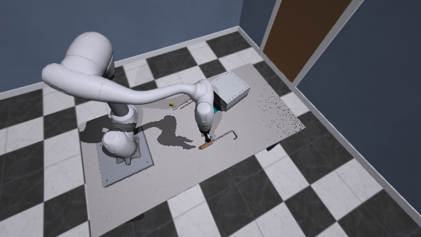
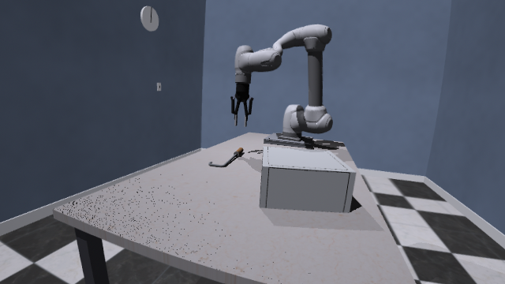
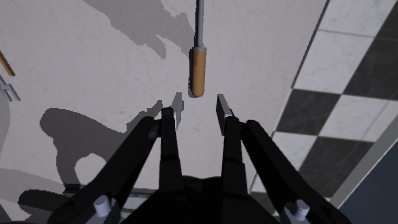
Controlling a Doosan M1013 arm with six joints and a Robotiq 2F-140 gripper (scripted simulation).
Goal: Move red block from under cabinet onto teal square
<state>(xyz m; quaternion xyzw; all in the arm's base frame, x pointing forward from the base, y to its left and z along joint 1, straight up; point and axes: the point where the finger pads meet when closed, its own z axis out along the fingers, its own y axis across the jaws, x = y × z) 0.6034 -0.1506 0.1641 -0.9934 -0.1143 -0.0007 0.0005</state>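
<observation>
Right now the hook tool is 130 mm ahead of my hand, 10 mm to the right of it and 190 mm below it. From my hand the other things lie so: teal square (200 mm ahead, 340 mm to the left, 200 mm below); thin brown stick (40 mm behind, 460 mm to the left, 200 mm below); grey forked tool (110 mm behind, 470 mm to the left, 200 mm below).
</observation>
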